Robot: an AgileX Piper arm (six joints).
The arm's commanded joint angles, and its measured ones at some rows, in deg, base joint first. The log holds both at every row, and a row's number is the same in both.
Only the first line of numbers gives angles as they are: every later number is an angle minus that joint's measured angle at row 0.
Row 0, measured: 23.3 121.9 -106.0 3.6 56.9 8.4
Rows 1 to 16, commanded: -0.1 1.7 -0.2 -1.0 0.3 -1.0; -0.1 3.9 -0.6 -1.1 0.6 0.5; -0.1 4.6 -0.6 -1.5 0.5 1.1; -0.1 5.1 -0.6 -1.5 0.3 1.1; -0.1 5.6 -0.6 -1.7 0.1 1.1; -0.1 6.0 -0.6 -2.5 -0.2 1.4; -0.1 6.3 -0.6 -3.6 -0.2 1.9; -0.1 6.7 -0.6 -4.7 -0.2 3.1; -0.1 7.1 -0.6 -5.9 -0.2 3.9; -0.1 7.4 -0.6 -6.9 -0.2 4.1; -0.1 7.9 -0.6 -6.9 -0.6 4.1; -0.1 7.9 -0.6 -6.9 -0.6 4.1; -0.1 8.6 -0.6 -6.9 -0.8 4.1; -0.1 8.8 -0.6 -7.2 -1.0 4.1; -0.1 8.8 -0.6 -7.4 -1.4 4.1; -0.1 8.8 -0.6 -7.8 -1.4 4.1
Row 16, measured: 0.0 8.8 -0.2 -6.8 -1.0 3.6
